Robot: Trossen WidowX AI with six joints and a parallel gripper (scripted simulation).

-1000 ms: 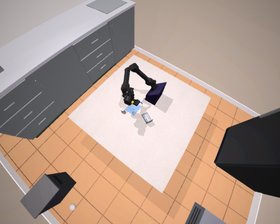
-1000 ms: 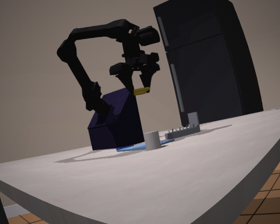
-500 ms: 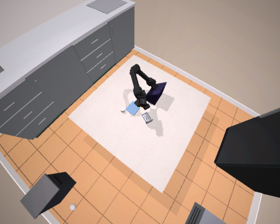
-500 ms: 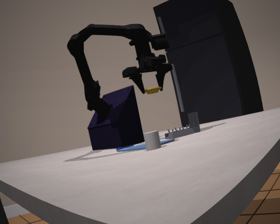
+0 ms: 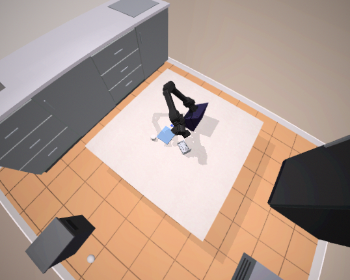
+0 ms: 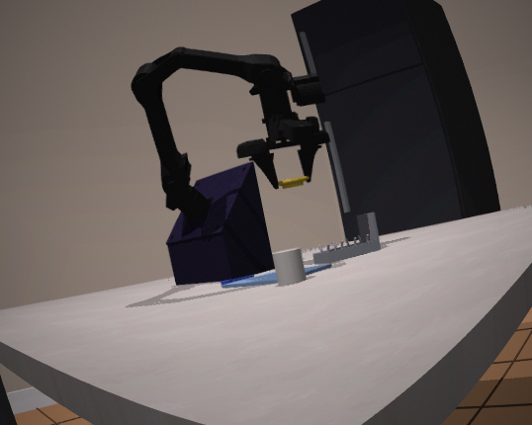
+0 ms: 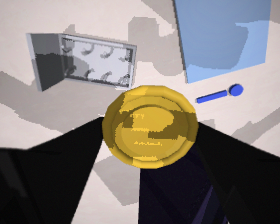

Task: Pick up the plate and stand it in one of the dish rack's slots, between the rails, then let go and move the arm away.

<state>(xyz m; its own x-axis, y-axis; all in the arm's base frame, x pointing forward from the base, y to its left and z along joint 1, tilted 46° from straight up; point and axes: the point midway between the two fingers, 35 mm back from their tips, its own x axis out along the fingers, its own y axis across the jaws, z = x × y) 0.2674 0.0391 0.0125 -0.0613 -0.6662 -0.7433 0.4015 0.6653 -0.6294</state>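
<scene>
Right now the grey dish rack is 50 mm ahead of my gripper tip, 70 mm to the left of it and 140 mm below it. Round my gripper tip: yellow plate: 10 mm above; then blue spoon: 80 mm behind, 130 mm to the right, 160 mm below; then pale cup: 130 mm ahead, 210 mm to the right, 140 mm below.
</scene>
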